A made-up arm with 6 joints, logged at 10 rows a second.
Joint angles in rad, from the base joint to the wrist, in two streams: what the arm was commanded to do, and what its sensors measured. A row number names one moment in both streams.
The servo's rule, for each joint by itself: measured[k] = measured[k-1] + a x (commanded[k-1-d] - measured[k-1]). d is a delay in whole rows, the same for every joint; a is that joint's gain. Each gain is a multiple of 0.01, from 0.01 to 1. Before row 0 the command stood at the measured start. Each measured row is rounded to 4 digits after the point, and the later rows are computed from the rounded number. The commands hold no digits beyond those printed.
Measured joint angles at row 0:
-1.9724, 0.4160, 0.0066, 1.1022, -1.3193, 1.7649
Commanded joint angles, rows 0 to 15:
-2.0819, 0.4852, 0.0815, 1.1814, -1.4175, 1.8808
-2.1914, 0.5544, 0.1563, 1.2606, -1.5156, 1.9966
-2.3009, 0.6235, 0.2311, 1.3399, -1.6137, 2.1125
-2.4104, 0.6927, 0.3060, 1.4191, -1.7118, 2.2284
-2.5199, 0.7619, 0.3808, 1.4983, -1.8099, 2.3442
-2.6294, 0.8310, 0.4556, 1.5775, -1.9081, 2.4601
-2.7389, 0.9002, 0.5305, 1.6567, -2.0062, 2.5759
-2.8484, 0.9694, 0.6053, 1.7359, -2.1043, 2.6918
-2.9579, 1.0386, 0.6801, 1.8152, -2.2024, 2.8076
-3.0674, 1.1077, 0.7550, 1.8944, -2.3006, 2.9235
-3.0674, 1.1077, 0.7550, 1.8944, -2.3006, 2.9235
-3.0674, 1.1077, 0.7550, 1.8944, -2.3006, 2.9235
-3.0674, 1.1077, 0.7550, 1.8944, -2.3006, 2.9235
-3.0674, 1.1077, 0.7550, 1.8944, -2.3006, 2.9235
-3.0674, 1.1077, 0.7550, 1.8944, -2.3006, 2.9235
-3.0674, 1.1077, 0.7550, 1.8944, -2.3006, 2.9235
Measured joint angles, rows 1 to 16:
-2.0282, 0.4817, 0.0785, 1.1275, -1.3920, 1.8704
-2.1114, 0.5508, 0.1532, 1.1701, -1.4835, 1.9852
-2.2080, 0.6199, 0.2280, 1.2244, -1.5798, 2.1010
-2.3112, 0.6891, 0.3029, 1.2867, -1.6775, 2.2169
-2.4176, 0.7583, 0.3777, 1.3544, -1.7755, 2.3327
-2.5256, 0.8274, 0.4525, 1.4258, -1.8736, 2.4486
-2.6344, 0.8966, 0.5274, 1.4997, -1.9717, 2.5644
-2.7435, 0.9658, 0.6022, 1.5753, -2.0698, 2.6803
-2.8528, 1.0350, 0.6770, 1.6521, -2.1679, 2.7961
-2.9622, 1.1041, 0.7519, 1.7296, -2.2661, 2.9120
-3.0159, 1.1075, 0.7549, 1.7823, -2.2916, 2.9225
-3.0422, 1.1077, 0.7550, 1.8182, -2.2983, 2.9234
-3.0551, 1.1077, 0.7550, 1.8426, -2.3000, 2.9235
-3.0614, 1.1077, 0.7550, 1.8592, -2.3004, 2.9235
-3.0645, 1.1077, 0.7550, 1.8705, -2.3005, 2.9235
-3.0660, 1.1077, 0.7550, 1.8781, -2.3006, 2.9235
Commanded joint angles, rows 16 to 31:
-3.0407, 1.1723, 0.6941, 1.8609, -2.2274, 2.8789
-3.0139, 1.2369, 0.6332, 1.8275, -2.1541, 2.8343
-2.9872, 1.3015, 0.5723, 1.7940, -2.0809, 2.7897
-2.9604, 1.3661, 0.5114, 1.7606, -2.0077, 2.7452
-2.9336, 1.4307, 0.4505, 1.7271, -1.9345, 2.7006
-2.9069, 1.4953, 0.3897, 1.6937, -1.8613, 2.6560
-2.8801, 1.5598, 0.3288, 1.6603, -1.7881, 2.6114
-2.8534, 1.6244, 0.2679, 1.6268, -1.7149, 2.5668
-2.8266, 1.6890, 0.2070, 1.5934, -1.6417, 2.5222
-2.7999, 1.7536, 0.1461, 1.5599, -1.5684, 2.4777
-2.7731, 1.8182, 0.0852, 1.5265, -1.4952, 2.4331
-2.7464, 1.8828, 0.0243, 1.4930, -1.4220, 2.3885
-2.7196, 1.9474, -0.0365, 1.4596, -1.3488, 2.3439
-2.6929, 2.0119, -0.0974, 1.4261, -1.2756, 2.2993
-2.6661, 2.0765, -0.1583, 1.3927, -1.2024, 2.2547
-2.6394, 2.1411, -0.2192, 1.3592, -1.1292, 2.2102
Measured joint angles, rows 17 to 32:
-3.0531, 1.1691, 0.6965, 1.8726, -2.2464, 2.8829
-3.0331, 1.2335, 0.6357, 1.8582, -2.1781, 2.8387
-3.0097, 1.2981, 0.5748, 1.8377, -2.1062, 2.7941
-2.9846, 1.3627, 0.5139, 1.8130, -2.0333, 2.7496
-2.9586, 1.4273, 0.4530, 1.7855, -1.9602, 2.7050
-2.9322, 1.4919, 0.3922, 1.7561, -1.8870, 2.6604
-2.9056, 1.5564, 0.3313, 1.7254, -1.8138, 2.6158
-2.8790, 1.6210, 0.2704, 1.6938, -1.7406, 2.5712
-2.8523, 1.6856, 0.2095, 1.6617, -1.6674, 2.5266
-2.8256, 1.7502, 0.1486, 1.6291, -1.5941, 2.4821
-2.7988, 1.8148, 0.0877, 1.5963, -1.5209, 2.4375
-2.7721, 1.8794, 0.0268, 1.5632, -1.4477, 2.3929
-2.7453, 1.9440, -0.0340, 1.5300, -1.3745, 2.3483
-2.7186, 2.0085, -0.0949, 1.4968, -1.3013, 2.3037
-2.6918, 2.0731, -0.1558, 1.4635, -1.2281, 2.2591
-2.6651, 2.1377, -0.2167, 1.4301, -1.1549, 2.2146

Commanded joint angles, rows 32 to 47:
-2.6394, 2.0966, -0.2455, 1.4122, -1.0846, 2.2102
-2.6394, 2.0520, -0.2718, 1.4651, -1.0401, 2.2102
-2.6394, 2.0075, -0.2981, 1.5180, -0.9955, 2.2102
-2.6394, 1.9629, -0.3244, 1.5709, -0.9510, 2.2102
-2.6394, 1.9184, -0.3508, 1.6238, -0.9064, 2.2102
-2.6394, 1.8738, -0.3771, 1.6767, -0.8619, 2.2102
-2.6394, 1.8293, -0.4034, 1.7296, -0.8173, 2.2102
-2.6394, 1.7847, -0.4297, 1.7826, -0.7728, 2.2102
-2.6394, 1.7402, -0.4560, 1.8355, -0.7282, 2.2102
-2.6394, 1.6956, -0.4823, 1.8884, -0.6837, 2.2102
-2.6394, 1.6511, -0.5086, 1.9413, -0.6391, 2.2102
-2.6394, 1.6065, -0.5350, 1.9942, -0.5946, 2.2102
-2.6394, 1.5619, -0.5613, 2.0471, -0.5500, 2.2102
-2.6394, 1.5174, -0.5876, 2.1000, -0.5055, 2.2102
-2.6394, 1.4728, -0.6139, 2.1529, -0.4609, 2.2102
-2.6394, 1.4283, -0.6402, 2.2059, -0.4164, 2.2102
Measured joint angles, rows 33 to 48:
-2.6520, 2.0987, -0.2443, 1.4244, -1.1029, 2.2106
-2.6456, 2.0543, -0.2707, 1.4374, -1.0564, 2.2102
-2.6424, 2.0098, -0.2970, 1.4632, -1.0113, 2.2102
-2.6409, 1.9652, -0.3233, 1.4977, -0.9667, 2.2102
-2.6401, 1.9207, -0.3497, 1.5381, -0.9221, 2.2102
-2.6397, 1.8761, -0.3760, 1.5825, -0.8776, 2.2102
-2.6395, 1.8316, -0.4023, 1.6296, -0.8330, 2.2102
-2.6394, 1.7870, -0.4286, 1.6786, -0.7885, 2.2102
-2.6394, 1.7425, -0.4549, 1.7288, -0.7439, 2.2102
-2.6394, 1.6979, -0.4812, 1.7799, -0.6994, 2.2102
-2.6394, 1.6534, -0.5075, 1.8315, -0.6548, 2.2102
-2.6394, 1.6088, -0.5339, 1.8836, -0.6103, 2.2102
-2.6394, 1.5642, -0.5602, 1.9359, -0.5657, 2.2102
-2.6394, 1.5197, -0.5865, 1.9884, -0.5212, 2.2102
-2.6394, 1.4751, -0.6128, 2.0410, -0.4766, 2.2102
-2.6394, 1.4306, -0.6391, 2.0938, -0.4321, 2.2102

